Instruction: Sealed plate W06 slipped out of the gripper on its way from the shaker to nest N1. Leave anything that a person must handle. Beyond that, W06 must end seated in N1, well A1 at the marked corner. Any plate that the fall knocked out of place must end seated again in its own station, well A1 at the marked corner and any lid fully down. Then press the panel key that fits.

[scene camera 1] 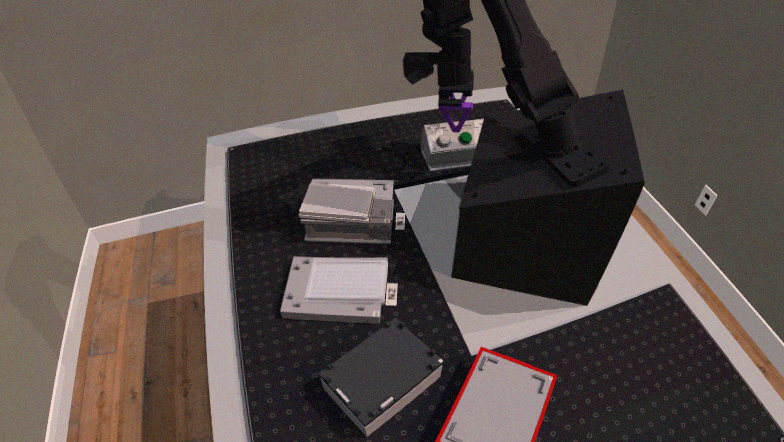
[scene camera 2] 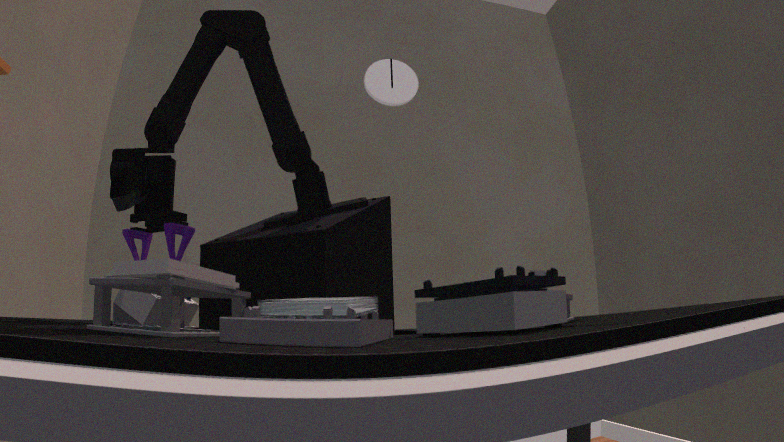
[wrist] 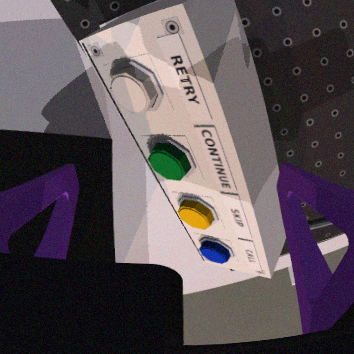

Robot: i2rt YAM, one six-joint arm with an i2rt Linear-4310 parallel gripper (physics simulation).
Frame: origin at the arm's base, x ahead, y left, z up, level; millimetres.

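Seen in the pictures: gripper, fingertip midpoint: point(scene camera 1: 457, 120) point(wrist: 177, 174); arm's base, origin of the base link: point(scene camera 1: 563, 150) point(scene camera 2: 316, 214).
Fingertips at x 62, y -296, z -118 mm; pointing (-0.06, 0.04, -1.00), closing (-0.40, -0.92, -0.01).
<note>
Offsets run from my fingertips to a thing's top centre. "pt": to the spot under its first point.
My gripper point(scene camera 1: 456, 130) point(scene camera 2: 158, 259) point(wrist: 177, 174) is open and empty, over the key panel @[21 mm down, 45 mm back, 8 mm right] point(scene camera 1: 449, 158) point(wrist: 250, 150). In the wrist view the panel shows a white RETRY key @[30 mm down, 31 mm ahead, 11 mm left] point(wrist: 131, 92), a green CONTINUE key @[30 mm down, 19 mm back, 13 mm left] point(wrist: 170, 162), a yellow SKIP key @[30 mm down, 69 mm back, 15 mm left] point(wrist: 196, 216) and a blue CALL key @[30 mm down, 119 mm back, 17 mm left] point(wrist: 215, 251). A pale plate @[32 mm down, 286 mm ahead, 150 mm left] point(scene camera 1: 337, 202) point(scene camera 2: 175, 269) lies on station N1 @[46 mm down, 264 mm ahead, 139 mm left] point(scene camera 1: 385, 211) point(scene camera 2: 171, 307), apart from the corner bracket at the back right, and looks slightly tilted. I cannot read its label. A clear plate @[57 mm down, 299 mm ahead, 312 mm left] point(scene camera 1: 346, 278) point(scene camera 2: 318, 307) lies on station N2 @[73 mm down, 323 mm ahead, 305 mm left] point(scene camera 1: 293, 285) point(scene camera 2: 290, 332).
A dark-topped device @[pt 50 mm down, 283 mm ahead, 489 mm left] point(scene camera 1: 381, 365) point(scene camera 2: 466, 312) with small posts stands in front of N2; no plate shows on it. A red-edged pad @[pt 65 mm down, 134 mm ahead, 578 mm left] point(scene camera 1: 502, 398) with corner brackets lies to its right. The black arm pedestal point(scene camera 1: 527, 241) point(scene camera 2: 351, 263) stands beside the panel.
</note>
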